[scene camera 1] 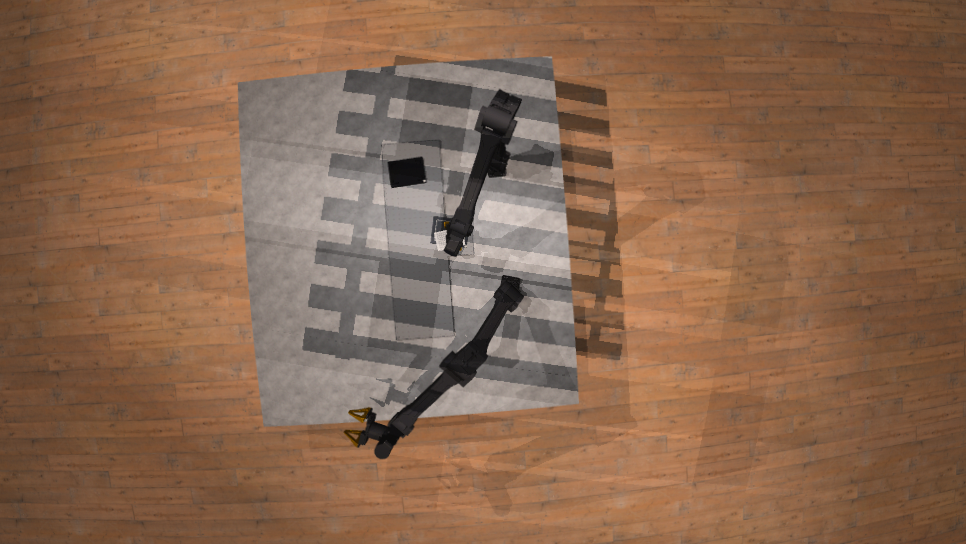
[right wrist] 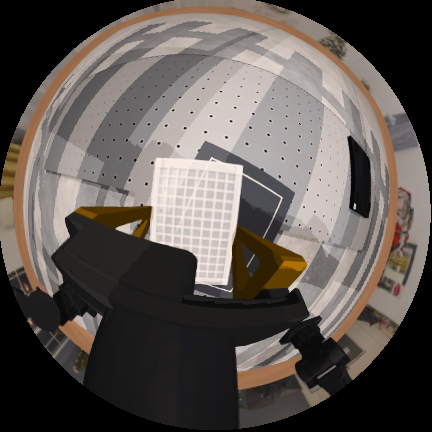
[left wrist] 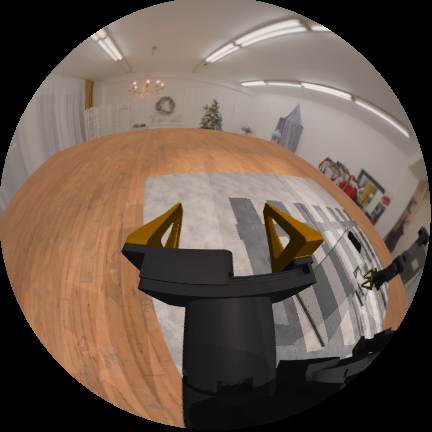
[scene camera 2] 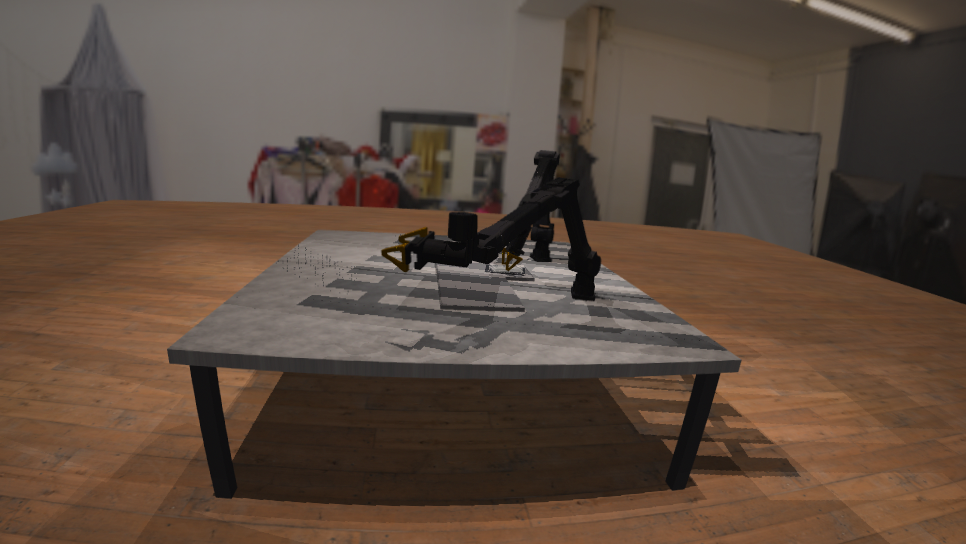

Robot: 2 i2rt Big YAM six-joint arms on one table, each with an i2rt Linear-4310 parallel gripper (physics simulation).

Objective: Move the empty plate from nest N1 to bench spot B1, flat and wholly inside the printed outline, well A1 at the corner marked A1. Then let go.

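Where they show: left gripper, between the fingertips: [scene camera 1: 346,421] [left wrist: 223,206] [scene camera 2: 390,245]; right gripper, between the fingertips: [scene camera 1: 448,238] [right wrist: 192,221] [left wrist: 361,281] [scene camera 2: 505,268]; left arm's base, origin of its link: [scene camera 1: 508,288] [scene camera 2: 582,295]; right arm's base, origin of its link: [scene camera 1: 495,164] [right wrist: 300,328] [scene camera 2: 540,259].
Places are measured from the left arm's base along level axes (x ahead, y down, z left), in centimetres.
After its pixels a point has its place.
Observation:
My right gripper [right wrist: 192,221] @(y -3.0, x 31.8, z -17.6 cm) [scene camera 1: 449,238] @(y -3.0, x 31.8, z -17.6 cm) [scene camera 2: 510,259] @(y -3.0, x 31.8, z -17.6 cm) is shut on the white gridded well plate [right wrist: 197,213] @(y -2.7, x 32.7, z -17.7 cm) [scene camera 1: 439,239] @(y -3.7, x 35.8, z -16.6 cm). It holds the plate low over the dark B1 patch [right wrist: 264,209] @(y -1.5, x 36.6, z -24.1 cm) with its thin white outline [right wrist: 250,178] @(y -1.5, x 38.8, z -20.8 cm). In the right wrist view the plate sits turned relative to the outline, and its left part lies outside it. I cannot tell whether the plate touches the bench. The black nest N1 [scene camera 1: 406,172] @(y -2.5, x 56.8, z -44.4 cm) [right wrist: 359,177] @(y -2.5, x 54.9, z -42.1 cm) [left wrist: 354,240] @(y -2.5, x 56.9, z -43.5 cm) is empty. My left gripper [scene camera 1: 356,425] @(y -25.3, x 55.8, z 61.4 cm) [scene camera 2: 398,252] @(y -25.3, x 55.8, z 61.4 cm) [left wrist: 223,206] @(y -25.3, x 55.8, z 61.4 cm) is open and empty, out past the table's front edge.
A perforated board [scene camera 1: 412,297] @(y -1.3, x 43.7, z 12.1 cm) [right wrist: 241,100] @(y -1.3, x 48.4, z -14.9 cm) lies along the middle of the grey table [scene camera 1: 283,203] @(y 0.0, x 113.3, z -20.3 cm) [scene camera 2: 269,331] @(y 0.0, x 87.8, z 68.9 cm). Both arm bases stand along the table's right side in the overhead view. Wooden floor surrounds the table.

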